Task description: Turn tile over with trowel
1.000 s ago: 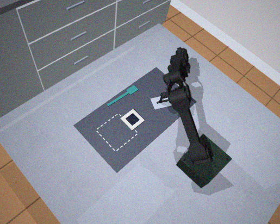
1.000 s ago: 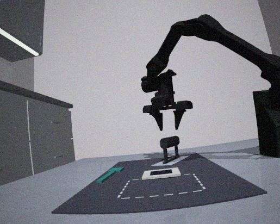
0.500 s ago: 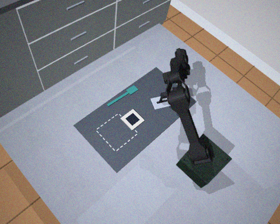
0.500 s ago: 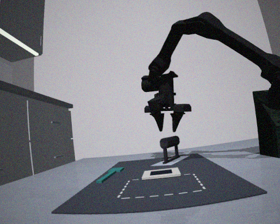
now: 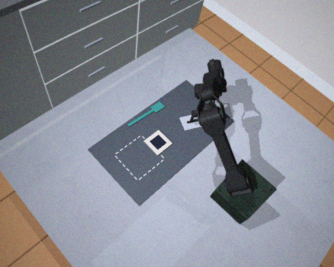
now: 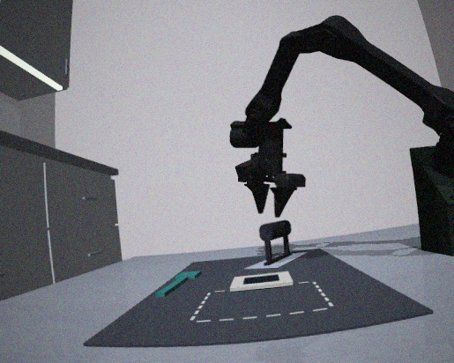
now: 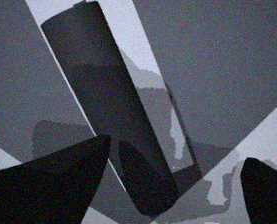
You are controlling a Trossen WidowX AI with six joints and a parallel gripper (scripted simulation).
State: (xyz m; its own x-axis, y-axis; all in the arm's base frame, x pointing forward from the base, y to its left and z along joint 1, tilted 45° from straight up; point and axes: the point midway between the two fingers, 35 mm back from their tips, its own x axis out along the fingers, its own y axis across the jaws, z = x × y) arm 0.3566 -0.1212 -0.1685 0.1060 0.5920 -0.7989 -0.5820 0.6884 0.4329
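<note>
Now: gripper tip 21 cm to the right of the dark mat, 13 cm above it and 4 cm short of it. From my gripper tip the other things lie so: teal trowel (19 cm to the left, 18 cm ahead, 10 cm below); white tile (27 cm to the left, 10 cm below, 3 cm ahead).
</note>
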